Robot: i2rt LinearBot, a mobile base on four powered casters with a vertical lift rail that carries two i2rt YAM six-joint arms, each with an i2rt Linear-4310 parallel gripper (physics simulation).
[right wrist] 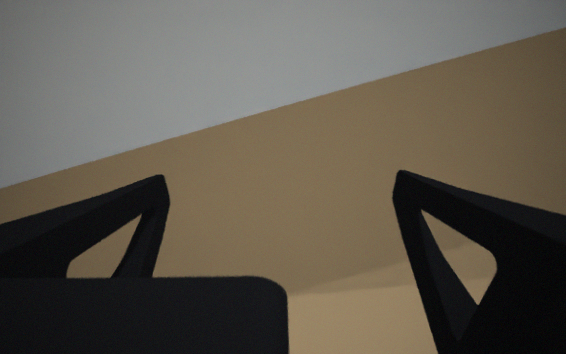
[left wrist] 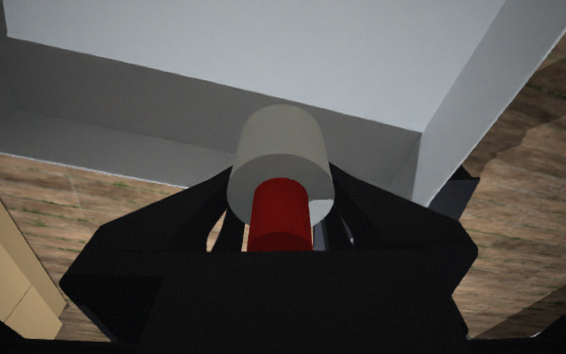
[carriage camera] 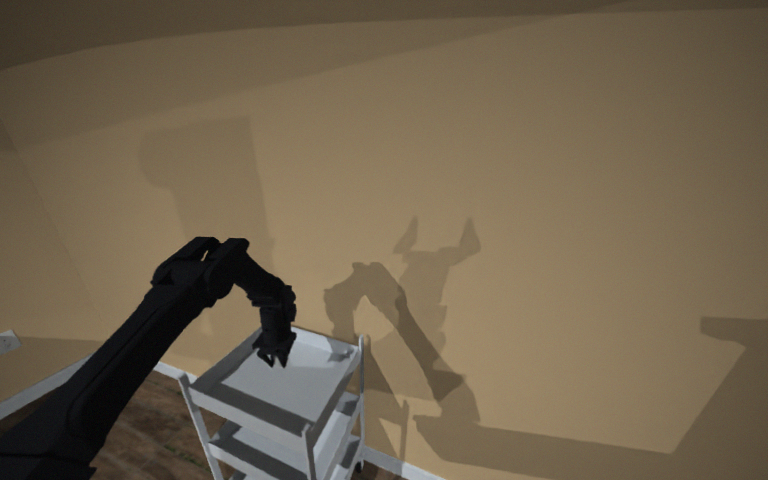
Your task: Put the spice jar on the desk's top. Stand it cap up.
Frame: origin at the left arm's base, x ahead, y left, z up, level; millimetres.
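Seen in the pictures: left gripper, fingertip midpoint: [left wrist: 282,171] [carriage camera: 278,366]; right gripper, fingertip midpoint: [right wrist: 281,185].
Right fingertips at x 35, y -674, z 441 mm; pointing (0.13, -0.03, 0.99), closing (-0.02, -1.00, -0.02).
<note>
A point is followed by its place in that frame.
The spice jar [left wrist: 281,135] @(z -182, x 491, y -10 mm), a pale grey cylinder with a red cap, is between the fingers of my left gripper [left wrist: 282,171] @(z -208, x 456, y -8 mm) [carriage camera: 275,365] @(z -208, x 456, y -8 mm) in the left wrist view, its cap toward the gripper's palm. The left gripper is shut on it and points down over the white cart's top tray. In the carriage camera the jar cannot be made out between the dark fingers. My right gripper [right wrist: 281,185] @(z 441, x 35, y -674 mm) is open and empty, with wall and ceiling behind it. The desk does not show clearly in any view.
A white three-tier cart [carriage camera: 308,435] @(z -264, x 307, y -143 mm) stands by the tan wall [carriage camera: 538,226] @(z 236, x 518, y -707 mm), with raised rims around its trays. Wood floor [carriage camera: 152,424] @(z -1018, x 764, y 919 mm) [left wrist: 520,200] @(z -1018, x -421, y -1140 mm) shows beside the cart. Shadows of the arms fall on the wall.
</note>
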